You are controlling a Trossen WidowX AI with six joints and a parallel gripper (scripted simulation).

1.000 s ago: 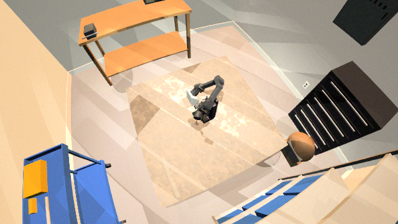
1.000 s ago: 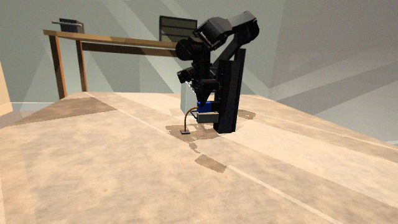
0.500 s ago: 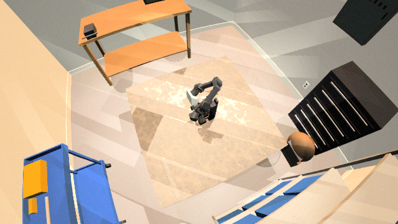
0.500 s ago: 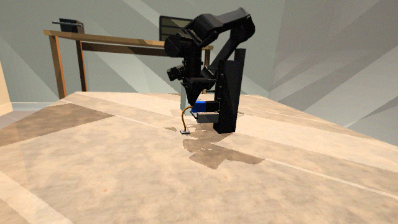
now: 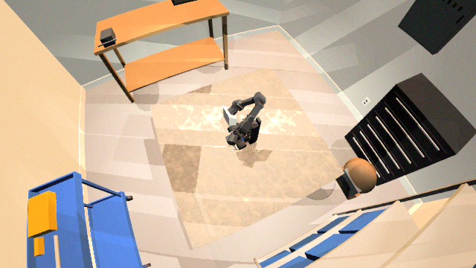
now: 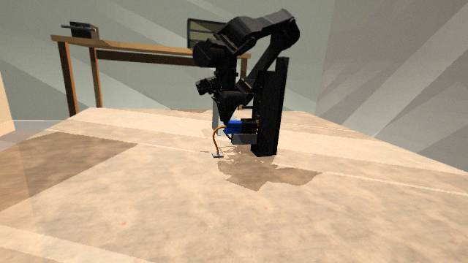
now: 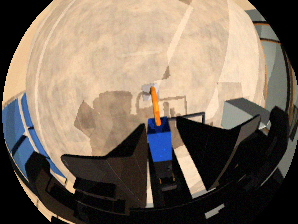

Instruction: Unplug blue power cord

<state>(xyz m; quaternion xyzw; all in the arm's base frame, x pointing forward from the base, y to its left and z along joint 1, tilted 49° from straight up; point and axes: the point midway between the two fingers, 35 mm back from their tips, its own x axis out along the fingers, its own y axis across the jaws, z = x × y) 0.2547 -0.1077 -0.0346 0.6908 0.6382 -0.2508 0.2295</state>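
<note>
The blue plug is 50 mm to the left of my gripper tip.
</note>
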